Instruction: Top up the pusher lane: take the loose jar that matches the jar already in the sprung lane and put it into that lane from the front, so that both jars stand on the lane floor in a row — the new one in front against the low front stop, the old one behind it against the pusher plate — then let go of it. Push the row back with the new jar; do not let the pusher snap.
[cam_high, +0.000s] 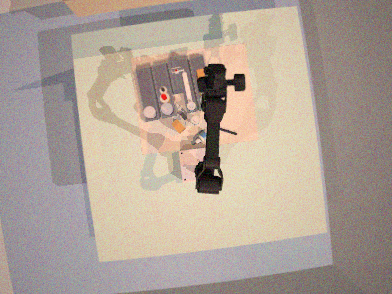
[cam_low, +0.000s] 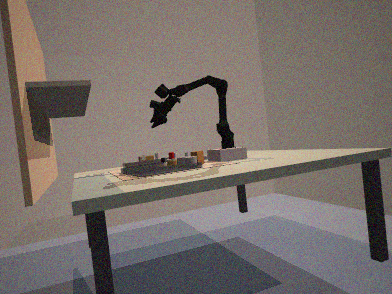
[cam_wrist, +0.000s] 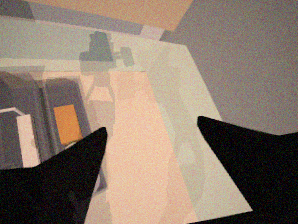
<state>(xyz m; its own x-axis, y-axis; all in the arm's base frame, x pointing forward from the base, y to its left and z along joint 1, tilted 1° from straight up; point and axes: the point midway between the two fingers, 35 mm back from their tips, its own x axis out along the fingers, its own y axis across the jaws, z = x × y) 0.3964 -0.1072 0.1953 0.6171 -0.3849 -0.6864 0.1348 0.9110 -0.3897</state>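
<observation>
The orange-brown block is 23 cm to the left of my gripper tip, 21 cm below it and 18 cm behind it. Round my gripper tip: dark stick 24 cm below, 21 cm behind, 1 cm to the right.
</observation>
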